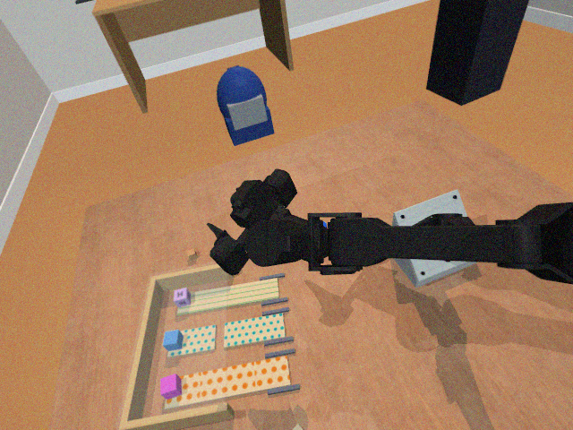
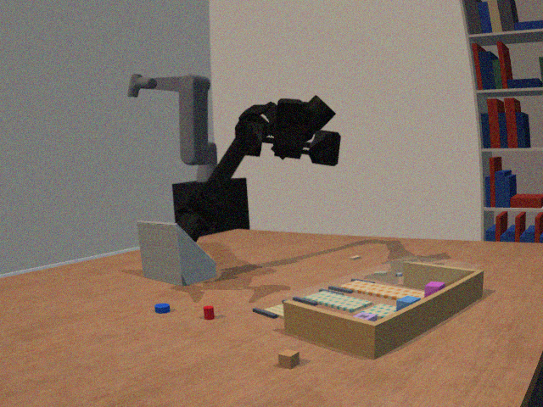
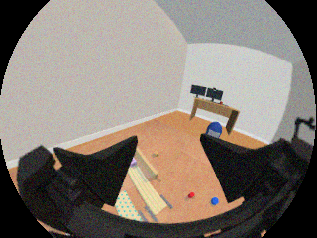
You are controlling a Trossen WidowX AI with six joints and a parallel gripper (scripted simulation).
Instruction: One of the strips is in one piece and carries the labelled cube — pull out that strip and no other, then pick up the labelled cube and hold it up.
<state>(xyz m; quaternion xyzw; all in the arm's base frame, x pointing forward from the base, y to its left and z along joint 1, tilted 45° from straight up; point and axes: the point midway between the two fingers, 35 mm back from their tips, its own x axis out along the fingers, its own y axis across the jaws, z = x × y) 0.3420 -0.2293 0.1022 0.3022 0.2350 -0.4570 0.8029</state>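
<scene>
My gripper tip is now 280 mm above the red cylinder, 120 mm past it and 80 mm to the left of it. Also, from my gripper tip: small tan cube: 280 mm below, 200 mm to the right, 110 mm ahead; blue disc: 280 mm below, 230 mm behind, 100 mm to the right.
</scene>
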